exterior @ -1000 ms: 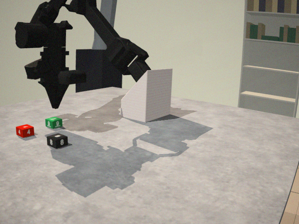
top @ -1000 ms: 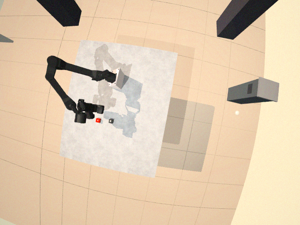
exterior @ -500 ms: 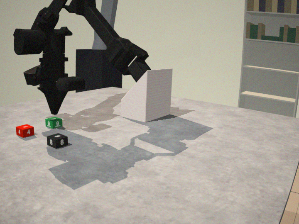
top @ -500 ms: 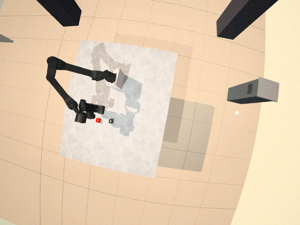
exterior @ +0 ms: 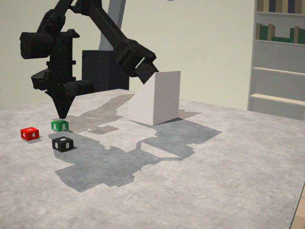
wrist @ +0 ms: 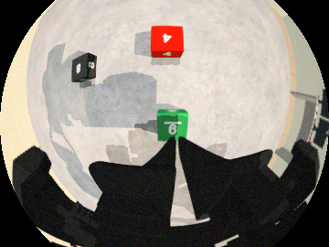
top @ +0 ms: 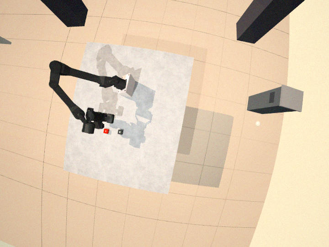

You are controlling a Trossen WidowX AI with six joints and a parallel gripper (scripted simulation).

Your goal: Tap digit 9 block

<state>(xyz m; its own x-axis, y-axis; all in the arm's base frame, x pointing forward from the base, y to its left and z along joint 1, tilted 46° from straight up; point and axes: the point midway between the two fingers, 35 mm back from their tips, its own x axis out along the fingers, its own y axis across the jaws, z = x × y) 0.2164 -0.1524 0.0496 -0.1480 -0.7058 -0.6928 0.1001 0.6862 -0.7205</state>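
The green block is 1 cm below my gripper tip and 1 cm ahead of it. Also, from my gripper tip: black block: 11 cm to the left, 10 cm ahead, 1 cm below; red block: 11 cm ahead, 1 cm below.
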